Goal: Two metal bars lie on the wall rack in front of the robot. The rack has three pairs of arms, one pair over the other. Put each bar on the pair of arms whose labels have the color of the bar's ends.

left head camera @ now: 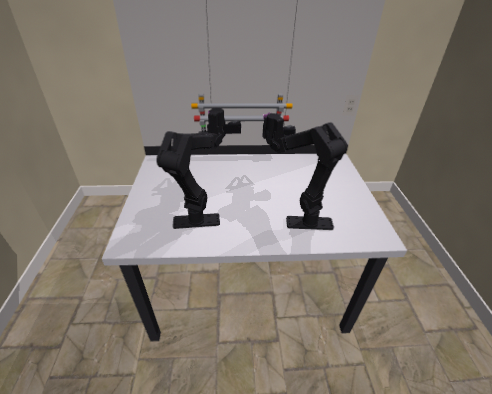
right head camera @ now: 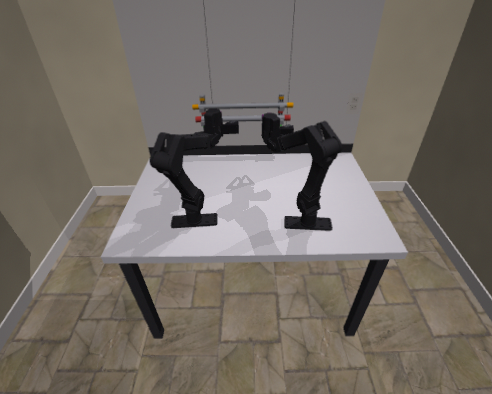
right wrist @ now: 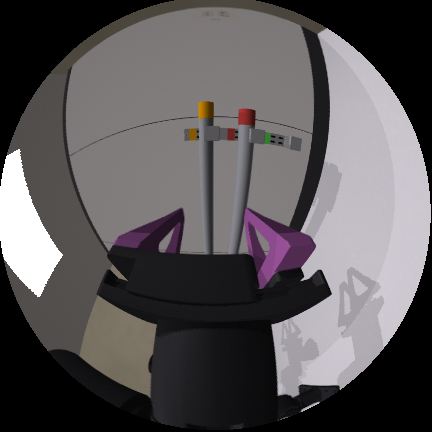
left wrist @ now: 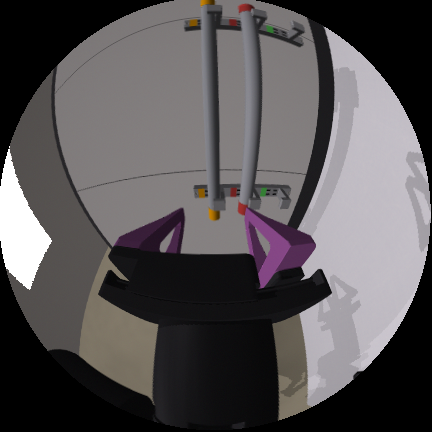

I see my left gripper, my right gripper, a red-ended bar, an orange-ended bar, a dark strip and a grey wall.
